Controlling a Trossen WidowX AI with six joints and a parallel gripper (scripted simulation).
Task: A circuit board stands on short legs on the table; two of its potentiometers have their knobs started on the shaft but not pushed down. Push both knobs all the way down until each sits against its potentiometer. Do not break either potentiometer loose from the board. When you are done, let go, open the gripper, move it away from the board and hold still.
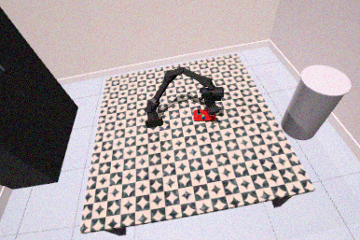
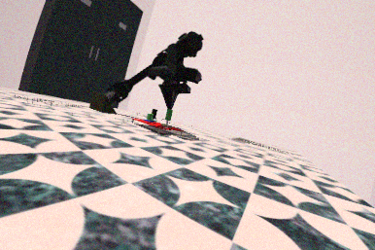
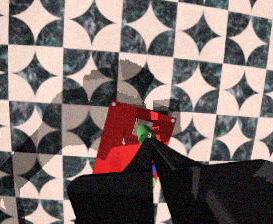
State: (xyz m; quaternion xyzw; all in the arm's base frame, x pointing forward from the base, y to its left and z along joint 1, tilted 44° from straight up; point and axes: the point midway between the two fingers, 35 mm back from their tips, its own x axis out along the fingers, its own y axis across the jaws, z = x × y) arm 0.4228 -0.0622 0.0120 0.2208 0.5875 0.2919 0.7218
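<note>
Now: the dark knob 9 cm behind my gripper tip, 3 cm to the left of it and 2 cm below it. From my gripper tip the other things lie so: green knob: 1 cm below.
</note>
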